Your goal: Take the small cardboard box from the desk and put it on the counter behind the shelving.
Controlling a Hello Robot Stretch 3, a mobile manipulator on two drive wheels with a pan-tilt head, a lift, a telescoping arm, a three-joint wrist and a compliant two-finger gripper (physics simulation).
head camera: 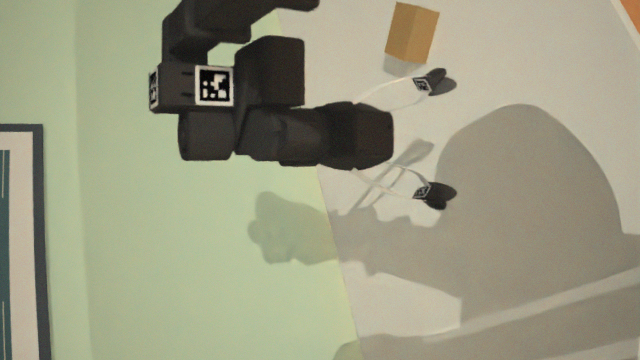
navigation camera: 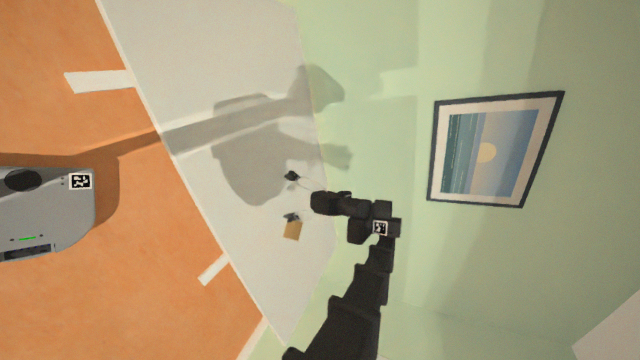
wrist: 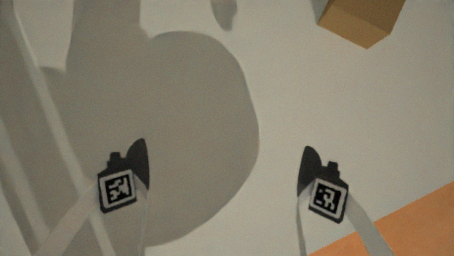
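Seen in the pictures: gripper, between the fingertips: (head camera: 448, 139) (navigation camera: 286, 195); robot's base, origin of its link: (navigation camera: 24, 179).
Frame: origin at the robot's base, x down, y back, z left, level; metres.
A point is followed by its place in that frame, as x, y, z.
Note:
The small cardboard box (head camera: 412, 33) {-0.767, 0.207, -0.687} (navigation camera: 293, 230) {-0.767, 0.210, -0.687} (wrist: 362, 22) is on the white desk (head camera: 525, 60) {-0.721, 0.135, -0.496} (navigation camera: 210, 45) {-0.721, -0.417, -0.309} (wrist: 280, 90). It shows at the upper right in the wrist view, partly cut off by the top edge. My gripper (head camera: 436, 137) {-0.870, 0.022, -0.497} (navigation camera: 292, 196) {-0.870, 0.022, -0.497} (wrist: 224, 159) {-0.870, 0.022, -0.497} is open, with its fingers wide apart and nothing between them. It is over the desk, with the box off to one side, beyond one fingertip and outside the fingers. The counter and the shelving do not show in these views.
A green wall (head camera: 200, 250) {-1.018, -0.195, -1.093} (navigation camera: 370, 125) {-1.023, -0.329, -1.021} stands along the desk's edge, with a framed picture (head camera: 37, 225) {-1.340, -0.122, -1.106} (navigation camera: 485, 150) {-1.556, -0.191, -1.069} on it. The orange floor (navigation camera: 150, 300) {0.000, 0.693, -0.381} (wrist: 415, 225) lies on the desk's other side. My grey base (navigation camera: 50, 210) {-0.160, 0.103, -0.054} stands on the floor.

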